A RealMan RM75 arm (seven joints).
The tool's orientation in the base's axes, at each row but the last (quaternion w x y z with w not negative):
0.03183 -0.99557 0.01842 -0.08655
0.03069 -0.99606 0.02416 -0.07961
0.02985 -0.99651 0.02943 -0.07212
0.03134 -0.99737 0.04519 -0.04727
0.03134 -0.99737 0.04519 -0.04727
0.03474 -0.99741 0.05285 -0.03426
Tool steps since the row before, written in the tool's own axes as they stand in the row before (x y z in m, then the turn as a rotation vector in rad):
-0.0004 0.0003 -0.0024 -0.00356 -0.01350 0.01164
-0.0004 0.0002 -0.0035 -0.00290 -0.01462 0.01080
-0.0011 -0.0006 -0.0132 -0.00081 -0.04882 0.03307
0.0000 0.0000 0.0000 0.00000 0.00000 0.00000
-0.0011 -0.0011 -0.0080 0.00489 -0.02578 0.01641
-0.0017 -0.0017 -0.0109 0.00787 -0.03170 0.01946
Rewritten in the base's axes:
-0.0008 -0.0004 0.0023 -0.00106 0.01431 -0.01115
-0.0010 -0.0004 0.0034 -0.00050 0.01535 -0.01015
-0.0030 -0.0001 0.0129 0.00666 0.05053 -0.02967
0.0000 0.0000 0.0000 0.00000 0.00000 0.00000
-0.0018 0.0007 0.0079 0.00869 0.02612 -0.01414
-0.0023 0.0012 0.0109 0.01248 0.03188 -0.01655

